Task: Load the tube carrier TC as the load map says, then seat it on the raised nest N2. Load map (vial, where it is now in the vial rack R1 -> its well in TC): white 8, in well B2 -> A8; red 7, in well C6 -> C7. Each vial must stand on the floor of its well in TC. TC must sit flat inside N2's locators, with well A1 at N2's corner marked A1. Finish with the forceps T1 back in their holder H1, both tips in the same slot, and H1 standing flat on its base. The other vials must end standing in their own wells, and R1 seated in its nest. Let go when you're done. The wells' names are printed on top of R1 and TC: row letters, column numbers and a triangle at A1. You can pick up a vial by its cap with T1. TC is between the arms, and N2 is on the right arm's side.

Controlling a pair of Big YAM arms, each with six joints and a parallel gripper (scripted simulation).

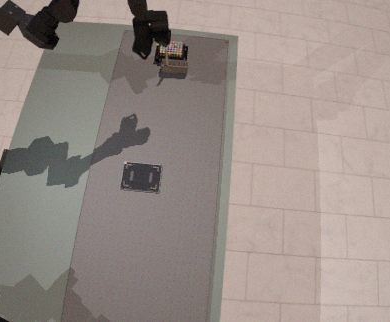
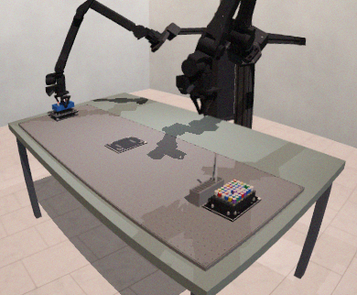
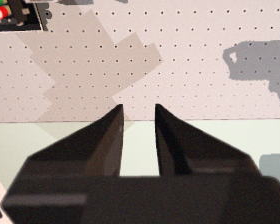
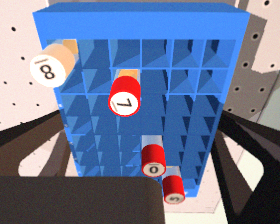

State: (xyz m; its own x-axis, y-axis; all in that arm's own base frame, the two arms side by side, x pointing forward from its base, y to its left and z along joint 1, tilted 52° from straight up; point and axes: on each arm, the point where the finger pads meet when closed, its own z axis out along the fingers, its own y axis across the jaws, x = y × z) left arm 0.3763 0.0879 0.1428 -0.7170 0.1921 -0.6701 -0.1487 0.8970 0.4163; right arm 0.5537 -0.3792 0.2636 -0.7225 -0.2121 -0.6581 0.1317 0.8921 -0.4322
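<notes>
My right hand is 50 mm above the raised nest. Also, from my right hand: holder (1230 mm to the left, 120 mm behind, 60 mm below); then tube carrier (right at my right hand).
</notes>
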